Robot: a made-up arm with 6 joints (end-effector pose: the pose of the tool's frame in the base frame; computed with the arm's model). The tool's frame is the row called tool.
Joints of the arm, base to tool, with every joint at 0 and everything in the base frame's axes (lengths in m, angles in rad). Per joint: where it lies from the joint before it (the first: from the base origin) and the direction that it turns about. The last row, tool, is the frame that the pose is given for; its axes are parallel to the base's.
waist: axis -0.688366 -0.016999 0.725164 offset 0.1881 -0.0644 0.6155
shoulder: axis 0 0 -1 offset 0.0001 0.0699 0.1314
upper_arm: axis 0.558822 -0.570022 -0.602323 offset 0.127 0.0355 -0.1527
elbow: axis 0 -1 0 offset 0.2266 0.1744 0.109
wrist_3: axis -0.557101 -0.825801 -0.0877 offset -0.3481 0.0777 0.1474
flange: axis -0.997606 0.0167 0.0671 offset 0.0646 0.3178 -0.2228
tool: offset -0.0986 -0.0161 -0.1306
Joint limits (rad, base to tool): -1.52..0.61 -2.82..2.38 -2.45..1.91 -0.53..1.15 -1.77..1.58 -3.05..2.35
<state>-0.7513 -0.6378 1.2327 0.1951 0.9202 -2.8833</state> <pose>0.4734 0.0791 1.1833 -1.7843 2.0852 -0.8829</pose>
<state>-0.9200 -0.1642 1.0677 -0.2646 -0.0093 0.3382</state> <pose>0.5475 0.0897 1.1377 0.9132 -0.1957 -1.1479</pose>
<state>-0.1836 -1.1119 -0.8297 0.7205 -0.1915 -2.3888</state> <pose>-0.4080 0.0027 0.3734 1.6880 1.5860 0.8325</pose>
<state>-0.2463 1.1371 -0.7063 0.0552 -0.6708 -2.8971</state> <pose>0.7611 0.3494 0.8371 -2.0769 0.8733 1.4554</pose>
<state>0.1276 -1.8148 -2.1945 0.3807 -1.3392 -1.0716</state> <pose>0.1319 -0.5710 1.0663 -1.9400 0.7012 0.5456</pose>
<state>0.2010 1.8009 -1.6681 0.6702 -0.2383 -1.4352</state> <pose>0.2676 0.6010 0.3967 1.2726 0.2409 -1.0006</pose>
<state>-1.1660 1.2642 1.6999 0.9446 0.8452 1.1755</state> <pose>-0.0619 -0.3699 0.6284 0.7767 -0.9743 1.0810</pose>
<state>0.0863 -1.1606 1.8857 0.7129 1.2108 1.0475</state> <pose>0.3713 0.1474 0.8429 -0.4042 -0.3276 -1.8705</pose>
